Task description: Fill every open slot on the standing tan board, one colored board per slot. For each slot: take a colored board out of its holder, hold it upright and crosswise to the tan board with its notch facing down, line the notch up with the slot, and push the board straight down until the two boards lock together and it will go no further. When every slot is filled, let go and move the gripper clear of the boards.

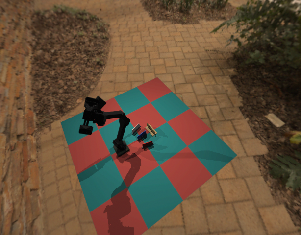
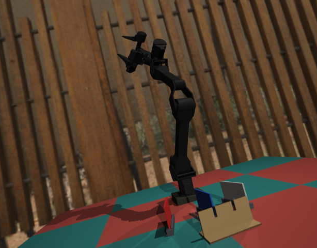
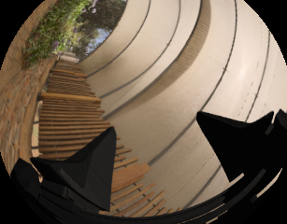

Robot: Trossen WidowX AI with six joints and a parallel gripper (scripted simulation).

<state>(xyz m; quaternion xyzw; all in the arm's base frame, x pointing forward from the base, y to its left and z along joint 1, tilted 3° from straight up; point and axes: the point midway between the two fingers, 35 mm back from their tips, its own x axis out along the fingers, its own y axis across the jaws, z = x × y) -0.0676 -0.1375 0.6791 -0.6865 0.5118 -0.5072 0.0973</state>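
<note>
The red board is 290 mm ahead of my gripper tip, 30 mm to the left of it and 700 mm below it. Round my gripper tip: blue board: 290 mm ahead, 140 mm to the left, 700 mm below; then tan board: 400 mm ahead, 160 mm to the left, 700 mm below; then grey board: 270 mm ahead, 230 mm to the left, 700 mm below.
</note>
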